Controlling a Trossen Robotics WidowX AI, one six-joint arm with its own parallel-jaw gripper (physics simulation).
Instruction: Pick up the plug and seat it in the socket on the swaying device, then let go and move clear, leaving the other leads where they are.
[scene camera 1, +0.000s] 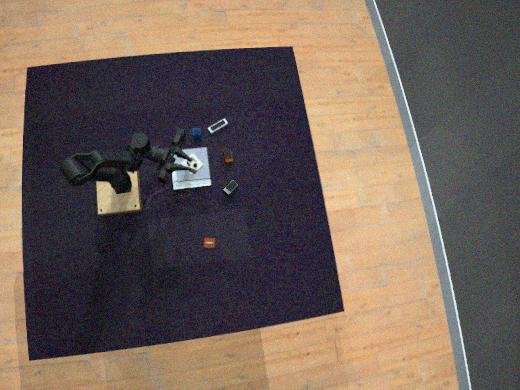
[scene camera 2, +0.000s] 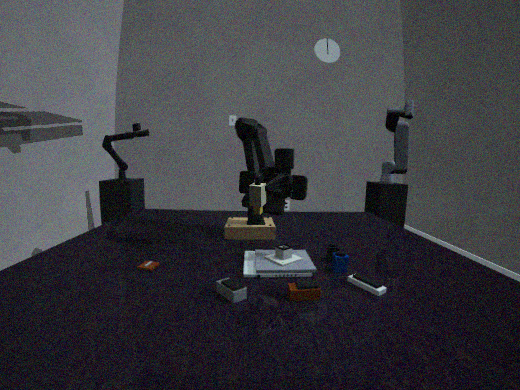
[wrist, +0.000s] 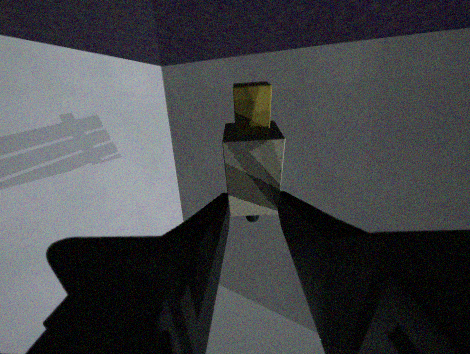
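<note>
The plug (scene camera 1: 194, 164) (scene camera 2: 256, 199) (wrist: 254, 167), a cream block with a yellow tip, is between the fingers of my gripper (scene camera 1: 190, 162) (wrist: 253, 198). The gripper is shut on it. In scene camera 2 the plug is well above the table, with its yellow tip at the lower end. The device (scene camera 1: 200, 152) (scene camera 2: 306, 267) is a pale grey panel on a white base. A small raised grey socket block (scene camera 2: 283, 253) stands on a white square plate on it. From above, the plug overlaps this plate and hides the socket. The plug is apart from the socket.
A blue connector (scene camera 1: 196, 132) (scene camera 2: 340, 263), a white one (scene camera 1: 210, 129) (scene camera 2: 366, 285), an orange one (scene camera 1: 229, 159) (scene camera 2: 304, 293) and a grey one (scene camera 1: 229, 188) (scene camera 2: 235, 294) lie around the device. A flat orange piece (scene camera 1: 209, 245) (scene camera 2: 145, 266) lies farther off. My arm stands on a wooden base (scene camera 1: 117, 202) (scene camera 2: 250, 232).
</note>
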